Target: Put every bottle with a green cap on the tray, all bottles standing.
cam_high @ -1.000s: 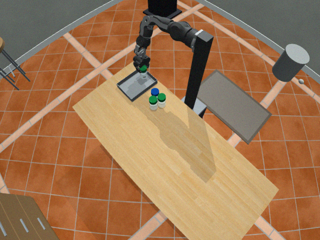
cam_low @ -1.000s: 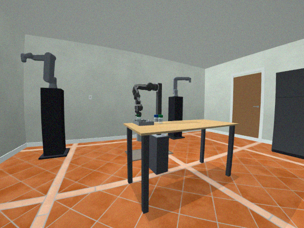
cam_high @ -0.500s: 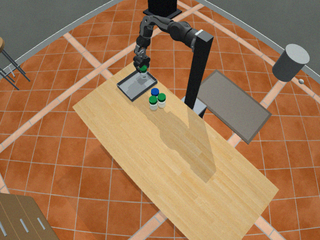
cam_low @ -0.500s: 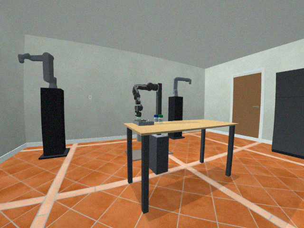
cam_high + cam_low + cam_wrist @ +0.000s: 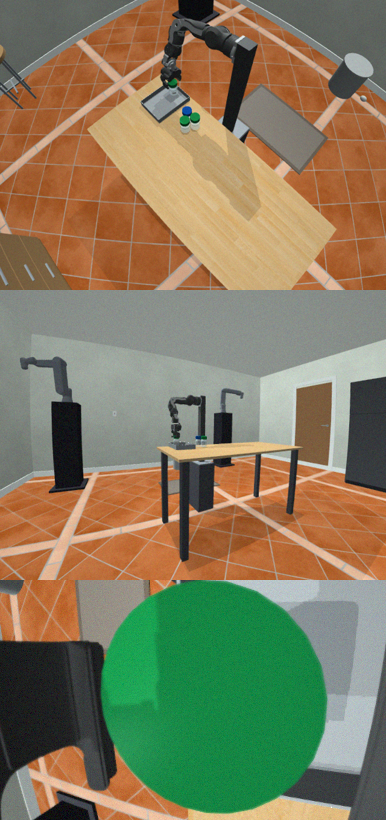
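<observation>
My gripper is now 8 cm short of the blue-capped bottle, 21 cm to the right of it and 5 cm above it. The rest, counted from my hand: tray (9 cm ahead, 3 cm to the left, 8 cm below).
</observation>
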